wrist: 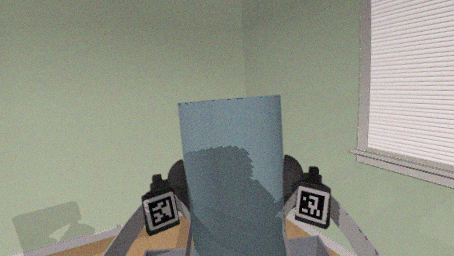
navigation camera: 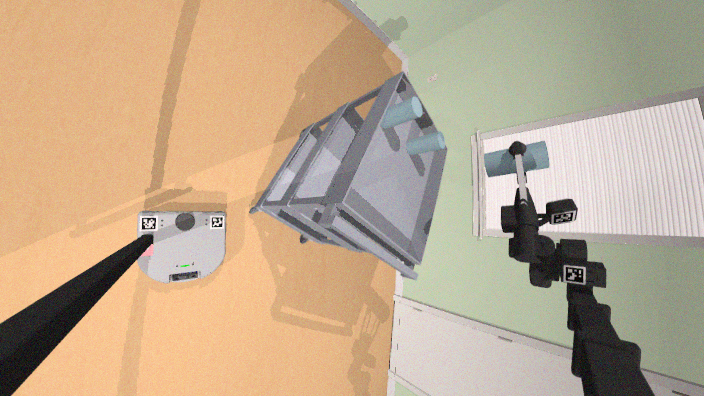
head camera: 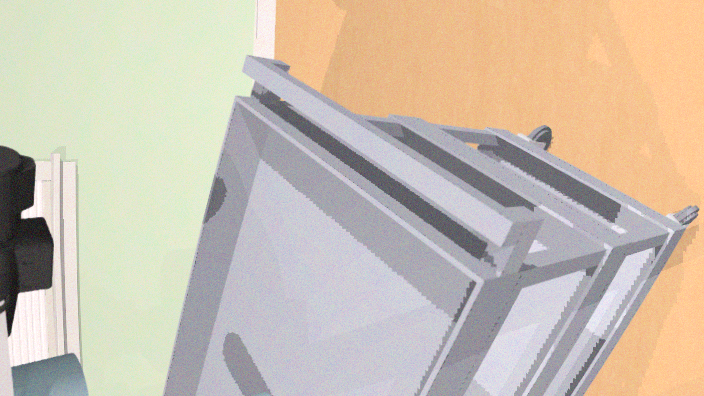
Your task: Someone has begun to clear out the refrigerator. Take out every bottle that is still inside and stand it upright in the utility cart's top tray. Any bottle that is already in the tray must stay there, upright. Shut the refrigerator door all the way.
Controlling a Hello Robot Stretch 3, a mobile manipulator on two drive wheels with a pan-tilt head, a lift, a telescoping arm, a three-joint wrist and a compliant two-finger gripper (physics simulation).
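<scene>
My gripper (navigation camera: 518,150) (wrist: 235,175) is shut on a blue bottle (navigation camera: 539,155) (wrist: 232,130) (head camera: 50,378), one fingertip on each side in the wrist view. The bottle is held roughly upright in the air, beside and above the tray, with the window behind it in the navigation view. Two other blue bottles, one (navigation camera: 402,113) near the corner and one (navigation camera: 426,143) beside it, stand upright at one end of the cart's top tray (head camera: 325,250) (navigation camera: 390,185). The refrigerator and its door do not show in these views.
The grey cart's push handle (head camera: 375,150) is at the tray end away from the standing bottles. My base (navigation camera: 182,250) is on the orange floor, apart from the cart. My arm (navigation camera: 612,345) reaches up from the lower right. A window with blinds (navigation camera: 625,175) (wrist: 410,75) is in the green wall.
</scene>
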